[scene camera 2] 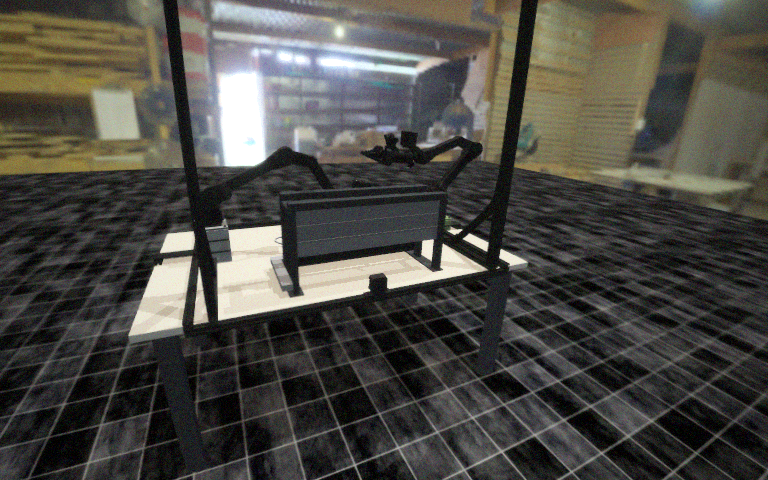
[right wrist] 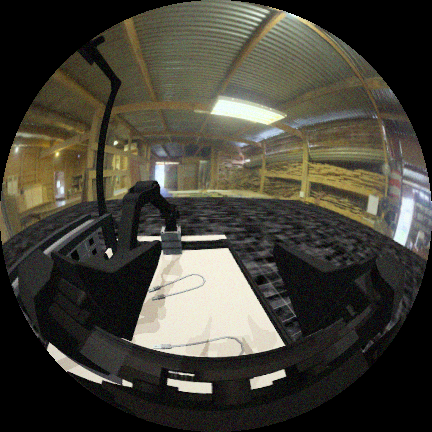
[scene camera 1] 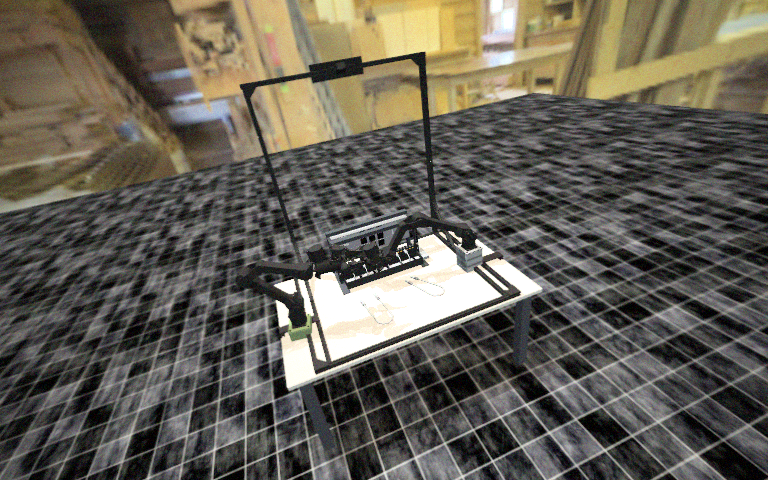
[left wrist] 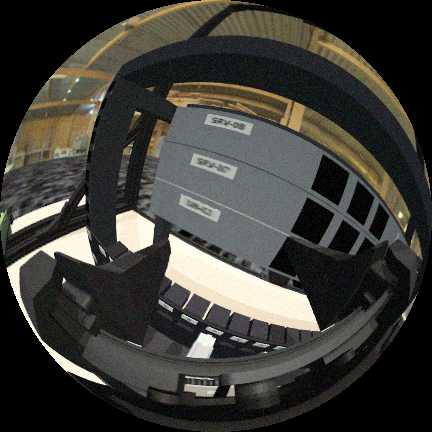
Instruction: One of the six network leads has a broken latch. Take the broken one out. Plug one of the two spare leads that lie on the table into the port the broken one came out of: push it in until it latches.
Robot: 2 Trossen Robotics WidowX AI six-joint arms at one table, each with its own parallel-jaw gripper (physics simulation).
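Places are measured from the left arm's base along level axes (x back, y left, z down), in millimetres.
Where they show: left gripper, fingertip midpoint: (left wrist: 229,244); right gripper, fingertip midpoint: (scene camera 2: 362,153) (right wrist: 218,248) (scene camera 1: 363,256); left arm's base at its link origin: (scene camera 2: 210,224) (right wrist: 170,228) (scene camera 1: 469,246); right arm's base at its link origin: (scene camera 1: 299,322).
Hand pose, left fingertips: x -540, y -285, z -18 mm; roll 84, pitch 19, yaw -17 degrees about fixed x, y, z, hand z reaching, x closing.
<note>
Things, the pixels of their top centre, and the offset from my left fingertips. "spot": a spot on its surface instead.
- dark port strip at a spot on its surface: (left wrist: 218,316) spot: dy +32, dx +16, dz +43 mm
- white lead plug at a spot on its surface: (left wrist: 202,345) spot: dy +60, dx +13, dz +45 mm
- spare lead at a spot on its surface: (right wrist: 159,298) (scene camera 1: 408,283) spot: dy +242, dx +187, dz +136 mm
- rack at its top centre: (right wrist: 67,238) (scene camera 2: 360,189) (scene camera 1: 372,228) dy +24, dx +114, dz -122 mm
The network leads plug into a dark port strip (left wrist: 218,316) low in the rack. One white lead plug (left wrist: 202,345) shows there, between and below the fingers; its latch cannot be made out. The other plugged leads are mostly hidden by the arms and gripper. My left gripper (left wrist: 229,244) is open and empty, in front of the rack above the strip. My right gripper (scene camera 2: 364,152) (right wrist: 218,248) is open and empty, raised away from the leads. One spare lead (scene camera 1: 408,281) (right wrist: 159,298) lies looped on the table, right in scene camera 1; the other spare lead (scene camera 1: 363,303) (right wrist: 162,346) lies left of it.
The rack (scene camera 1: 365,223) (scene camera 2: 368,225) (left wrist: 250,62) stands at the back of the table, with grey SRV-labelled panels (left wrist: 250,170) above the strip. A tall black frame (scene camera 1: 427,135) (scene camera 2: 512,113) rises behind it. The arm bases (scene camera 1: 468,257) (scene camera 1: 300,328) stand at both table ends.
</note>
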